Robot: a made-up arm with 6 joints.
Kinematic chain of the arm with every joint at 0, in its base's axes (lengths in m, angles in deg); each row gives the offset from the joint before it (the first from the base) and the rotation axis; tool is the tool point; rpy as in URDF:
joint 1: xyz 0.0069 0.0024 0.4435 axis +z
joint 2: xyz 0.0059 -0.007 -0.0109 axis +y
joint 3: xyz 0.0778 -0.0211 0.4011 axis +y
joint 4: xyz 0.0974 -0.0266 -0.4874 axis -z
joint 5: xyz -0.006 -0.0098 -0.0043 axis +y
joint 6: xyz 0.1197 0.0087 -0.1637 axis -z
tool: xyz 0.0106 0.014 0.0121 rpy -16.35 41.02 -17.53
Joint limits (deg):
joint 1: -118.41..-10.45
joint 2: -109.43..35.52
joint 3: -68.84..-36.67
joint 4: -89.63..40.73
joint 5: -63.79..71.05
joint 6: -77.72..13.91
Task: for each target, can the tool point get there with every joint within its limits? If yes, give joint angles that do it. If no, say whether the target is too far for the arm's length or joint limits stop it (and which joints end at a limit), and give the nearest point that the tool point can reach.
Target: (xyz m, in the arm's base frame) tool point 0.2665 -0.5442 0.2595
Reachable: yes | joints -65.34 15.04 -44.55 -73.95 19.88 -17.05
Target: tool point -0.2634 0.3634 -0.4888
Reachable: no: joint limits stop it (at a limit: joint 1, joint 2, joint 3, joint 5, joint 6) | nearest point -0.2408 -0.2284 0.0470 | short by 0.799 m
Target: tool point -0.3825 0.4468 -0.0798
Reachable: no: joint limits stop it (at a limit: joint 1, joint 2, joint 3, joint 5, joint 6) | nearest point -0.2582 -0.2215 0.0708 | short by 0.696 m
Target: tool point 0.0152 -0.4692 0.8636
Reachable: yes | joints -85.03 -44.04 -45.61 -58.00 33.00 -19.24
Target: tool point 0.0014 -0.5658 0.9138
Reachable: yes | joints -86.52 -29.69 -60.18 -42.28 36.73 4.78
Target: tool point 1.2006 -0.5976 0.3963
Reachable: no: too far | nearest point 0.7733 -0.3828 0.4094 | short by 0.478 m
